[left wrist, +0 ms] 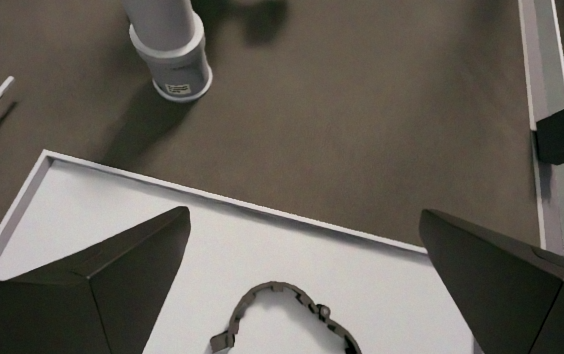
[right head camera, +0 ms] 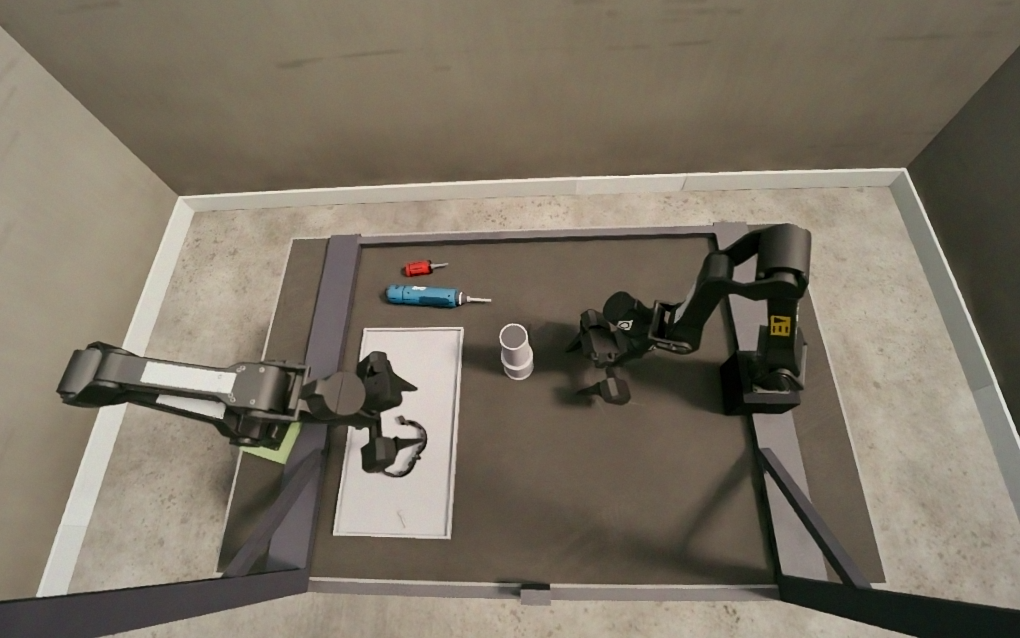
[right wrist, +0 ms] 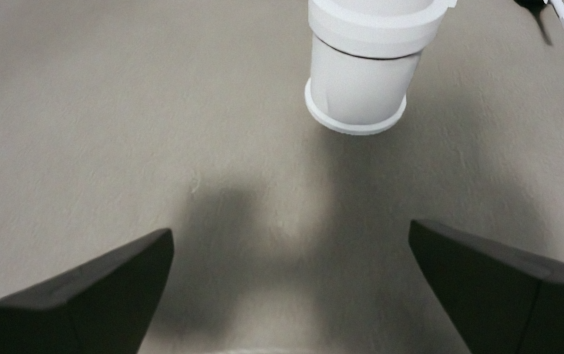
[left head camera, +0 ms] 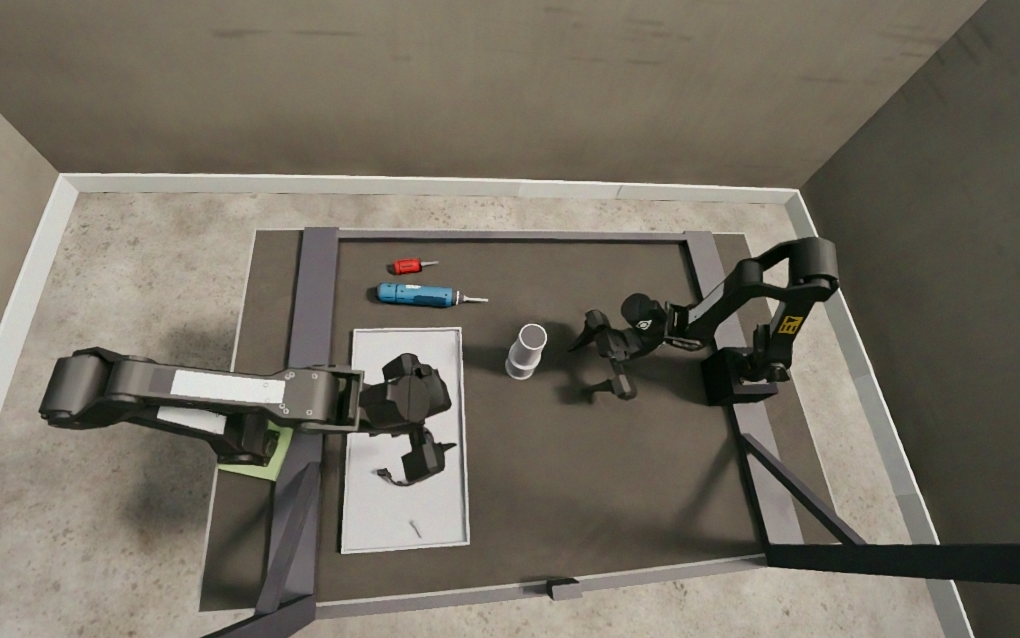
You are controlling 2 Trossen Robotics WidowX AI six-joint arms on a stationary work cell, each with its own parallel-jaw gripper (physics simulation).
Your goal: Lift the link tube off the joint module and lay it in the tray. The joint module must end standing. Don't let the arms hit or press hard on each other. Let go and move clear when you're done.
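Seen in the pictures: left gripper, between the fingertips: (left wrist: pixel 305 218) (right head camera: pixel 419 414) (left head camera: pixel 447 418); right gripper, between the fingertips: (right head camera: pixel 571 372) (right wrist: pixel 293 235) (left head camera: pixel 574 371); left arm's base, origin of its link: (right head camera: pixel 271 431) (left head camera: pixel 256 446); right arm's base, origin of its link: (right head camera: pixel 768 376) (left head camera: pixel 750 369).
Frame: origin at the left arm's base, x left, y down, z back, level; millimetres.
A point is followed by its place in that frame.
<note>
The light grey link tube (left head camera: pixel 531 340) {x 262, y -129, z -440 mm} (right head camera: pixel 514 340) {x 264, y -129, z -446 mm} (left wrist: pixel 162 22) {x 252, y -66, z -425 mm} stands upright on the short joint module (left head camera: pixel 519 368) (right head camera: pixel 518 367) (left wrist: pixel 180 75) (right wrist: pixel 362 85), right of the tray. The tube's lower collar (right wrist: pixel 375 32) {x 277, y -33, z -473 mm} shows in the right wrist view. The white tray (left head camera: pixel 376 519) {x -76, y 27, z -239 mm} (right head camera: pixel 368 511) {x -85, y 27, z -243 mm} (left wrist: pixel 100 200) {x 254, y 27, z -291 mm} lies flat at left centre. My left gripper (left head camera: pixel 451 418) {x 92, y -132, z -327 mm} (right head camera: pixel 418 415) {x 92, y -132, z -327 mm} (left wrist: pixel 305 218) {x 92, y -132, z -327 mm} is open and empty above the tray. My right gripper (left head camera: pixel 577 371) {x 273, y 1, z -554 mm} (right head camera: pixel 573 372) {x 273, y 1, z -554 mm} (right wrist: pixel 293 235) {x 273, y 1, z -554 mm} is open and empty, to the right of the tube and module, apart from them.
A dark curved clamp (left head camera: pixel 406 482) (right head camera: pixel 422 451) {x 49, y 22, z -307 mm} (left wrist: pixel 277 286) {x 78, y 5, z -302 mm} and a small pin (left head camera: pixel 415 528) {x -78, y 21, z -310 mm} (right head camera: pixel 400 518) lie in the tray. A blue driver (left head camera: pixel 415 294) {x 362, y -7, z -195 mm} (right head camera: pixel 423 296) {x 361, y -7, z -203 mm} and a red screwdriver (left head camera: pixel 406 265) {x 431, y 4, z -156 mm} (right head camera: pixel 418 268) {x 432, y 5, z -161 mm} lie behind it. Frame beams border the table.
</note>
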